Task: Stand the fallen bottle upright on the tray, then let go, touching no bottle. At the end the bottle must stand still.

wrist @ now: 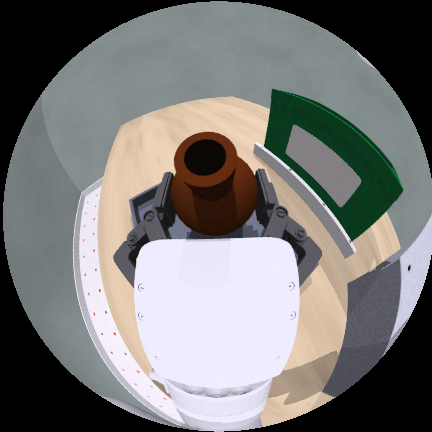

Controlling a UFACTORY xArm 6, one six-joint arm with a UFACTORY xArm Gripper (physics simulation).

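Frame: origin at the arm's base, x right, y back, z down, level; centimetres.
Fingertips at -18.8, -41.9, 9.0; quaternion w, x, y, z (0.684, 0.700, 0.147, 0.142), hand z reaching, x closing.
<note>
Offsets run from my fingertips to a thing's top centre, as dx, dy, dz. "pt": to the spot under its first point. Level surfaces: height alone.
The brown bottle [215, 205] is in the middle of the wrist view, its round dark mouth facing up toward the camera and its wide body below. It looks roughly upright; its base is hidden. My gripper [214, 178] is shut on the bottle, with one dark finger on each side of the body. The blue-grey tray @[pt -10.1, -8.8, +9.2] [144, 206] shows in part behind the left finger and below the bottle. Whether the bottle's base touches the tray is hidden.
A green bin @[pt +17.5, -9.2, -0.3] [280, 125] with a grey panel stands at the upper right, beside a light grey strip @[pt +17.3, +2.2, +6.7] [310, 190] on the wooden table @[dz +9.7] [150, 140]. A dark grey block [370, 310] is at the right. A white dotted board [90, 260] runs along the left edge.
</note>
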